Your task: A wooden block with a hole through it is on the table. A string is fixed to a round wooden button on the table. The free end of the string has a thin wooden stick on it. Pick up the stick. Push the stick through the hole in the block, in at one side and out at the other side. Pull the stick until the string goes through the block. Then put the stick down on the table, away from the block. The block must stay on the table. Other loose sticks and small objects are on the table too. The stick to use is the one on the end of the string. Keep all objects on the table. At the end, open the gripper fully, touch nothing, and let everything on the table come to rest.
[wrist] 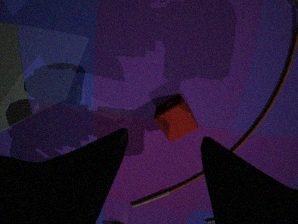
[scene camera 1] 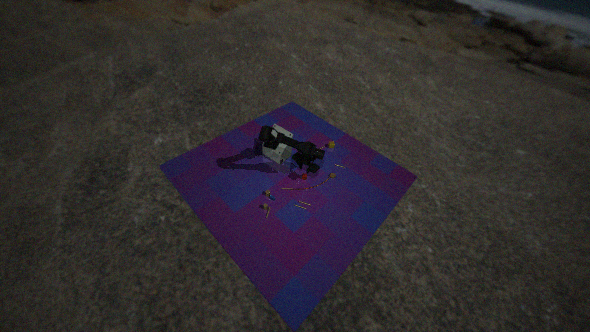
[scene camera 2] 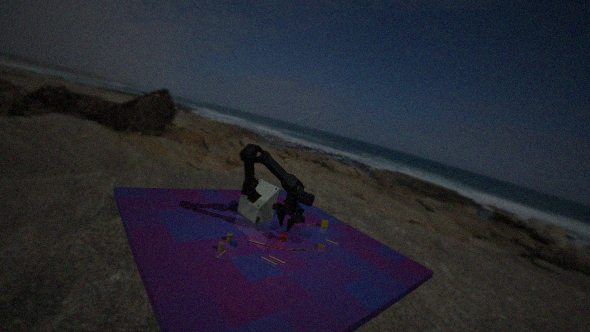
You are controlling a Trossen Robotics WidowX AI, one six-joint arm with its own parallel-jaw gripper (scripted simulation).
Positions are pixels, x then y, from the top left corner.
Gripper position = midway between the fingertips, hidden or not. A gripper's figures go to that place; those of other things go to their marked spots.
Labels:
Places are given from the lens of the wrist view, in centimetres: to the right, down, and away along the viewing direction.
my gripper (wrist: 165, 138): 1, 2, 9
red block (wrist: 174, 118): 2, 1, 12

